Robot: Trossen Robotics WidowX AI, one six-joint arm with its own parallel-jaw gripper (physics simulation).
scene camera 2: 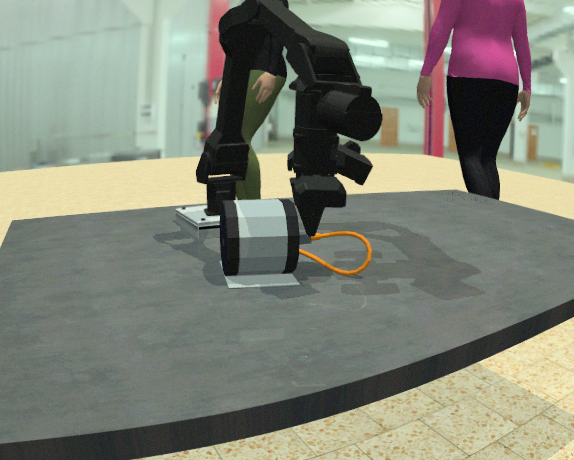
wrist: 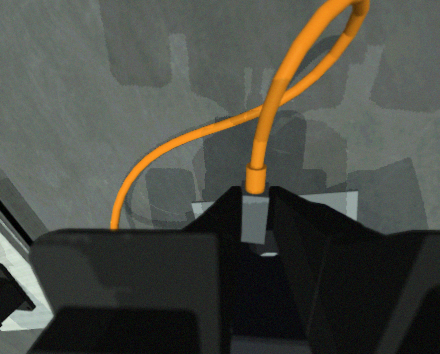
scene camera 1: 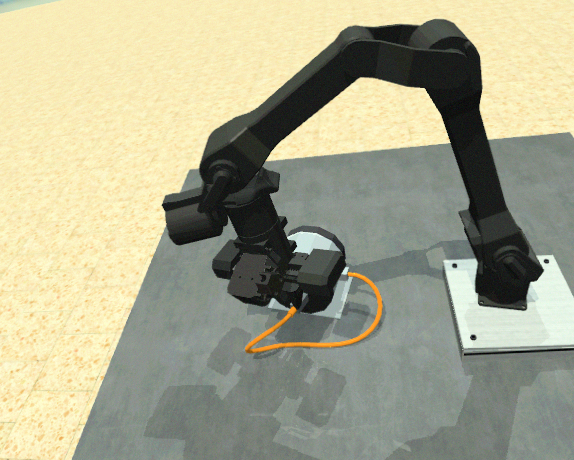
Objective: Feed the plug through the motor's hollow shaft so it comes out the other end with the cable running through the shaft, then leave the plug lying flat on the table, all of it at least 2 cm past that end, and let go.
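Frame: origin at the arm's base, x left, y ahead, z down, level; centimetres.
Seen in the pictures: gripper, fingertip midpoint: (scene camera 2: 310, 233) (wrist: 254, 195) (scene camera 1: 293, 306); arm's base, origin of the base link: (wrist: 0, 285) (scene camera 1: 501, 291).
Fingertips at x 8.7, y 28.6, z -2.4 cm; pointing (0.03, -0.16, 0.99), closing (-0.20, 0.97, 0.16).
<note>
Pixels of each thing's top centre, then the offset from my fingertips to it. Level surfaces: height alone.
- pale cylinder with black end rings, middle of its top: (scene camera 2: 257, 201) (scene camera 1: 304, 246) dx -7.6, dy -0.2, dz -4.8 cm
- pale base plate, middle of its top: (wrist: 273, 249) (scene camera 2: 256, 271) (scene camera 1: 311, 290) dx -7.7, dy +0.1, dz +5.2 cm
- grey plug, middle of its top: (wrist: 252, 221) (scene camera 2: 300, 232) (scene camera 1: 298, 298) dx -1.4, dy -0.3, dz -0.2 cm
- grey table, its level: dz +5.4 cm
The motor, a pale cylinder with black end rings (scene camera 1: 312, 241) (scene camera 2: 261, 235), lies on its side on a pale base plate (scene camera 1: 343, 300) (scene camera 2: 262, 282) (wrist: 348, 202). My gripper (scene camera 1: 296, 301) (scene camera 2: 312, 234) (wrist: 254, 195) is shut on the grey plug (scene camera 2: 304, 239) (wrist: 255, 220), held level at shaft height. In scene camera 2 the plug's front reaches the motor's right end; whether its tip is inside the shaft is unclear. The orange cable (scene camera 1: 381, 305) (scene camera 2: 370, 252) (wrist: 200, 132) loops behind the plug and back to the motor's side. The shaft opening is largely hidden by the gripper.
The robot's pale mounting plate (scene camera 1: 462, 325) (scene camera 2: 186, 217) stands on the grey table (scene camera 1: 400, 200) (scene camera 2: 150, 350), to the right of the motor in scene camera 1. The cable loop lies beside the motor in front of that plate. Two people stand beyond the table in scene camera 2.
</note>
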